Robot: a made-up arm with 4 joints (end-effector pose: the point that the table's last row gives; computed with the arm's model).
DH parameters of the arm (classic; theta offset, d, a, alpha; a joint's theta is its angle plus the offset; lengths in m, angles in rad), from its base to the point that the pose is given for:
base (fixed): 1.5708 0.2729 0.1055 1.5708
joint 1: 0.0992 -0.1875 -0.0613 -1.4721
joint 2: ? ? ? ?
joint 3: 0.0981 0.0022 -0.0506 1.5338
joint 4: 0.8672 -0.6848 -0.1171 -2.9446
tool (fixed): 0.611 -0.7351 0 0
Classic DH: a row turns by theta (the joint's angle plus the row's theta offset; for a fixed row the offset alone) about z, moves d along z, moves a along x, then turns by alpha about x.
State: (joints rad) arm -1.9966 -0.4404 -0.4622 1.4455
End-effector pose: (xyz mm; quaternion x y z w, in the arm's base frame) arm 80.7 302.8 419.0 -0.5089 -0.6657 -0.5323 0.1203
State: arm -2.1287 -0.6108 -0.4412 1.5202
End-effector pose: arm 46.5 350.3 435.4 -0.4251 -0.7470 -0.5105 0.0266
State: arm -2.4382 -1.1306 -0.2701 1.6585
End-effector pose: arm -93.5 484.2 398.1 0.1234 0.9116 0.3653 0.1424
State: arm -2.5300 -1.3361 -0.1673 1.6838
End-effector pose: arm -155.8 517.2 357.1 0.0040 0.9422 0.2843 0.1775
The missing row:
joint 2: -1.5696 0.2459 0.1757 1.5081
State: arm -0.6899 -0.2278 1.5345 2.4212
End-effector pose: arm 3.5 45.9 655.4 0.5681 -0.5311 -0.5922 0.2110
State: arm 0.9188 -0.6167 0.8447 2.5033
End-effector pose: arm -81.7 -282.1 129.7 -0.1778 -0.1505 0.9414 0.2438
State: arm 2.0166 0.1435 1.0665 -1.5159
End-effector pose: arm -72.3 110.3 254.3 0.4626 -0.7265 -0.0530 0.5054
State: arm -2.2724 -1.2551 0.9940 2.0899
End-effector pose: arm -192.4 558.6 364.0 0.2426 -0.9655 0.0920 0.0195
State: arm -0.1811 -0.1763 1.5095 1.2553
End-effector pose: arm 58.4 66.1 633.7 0.3833 -0.6510 -0.4796 0.4464
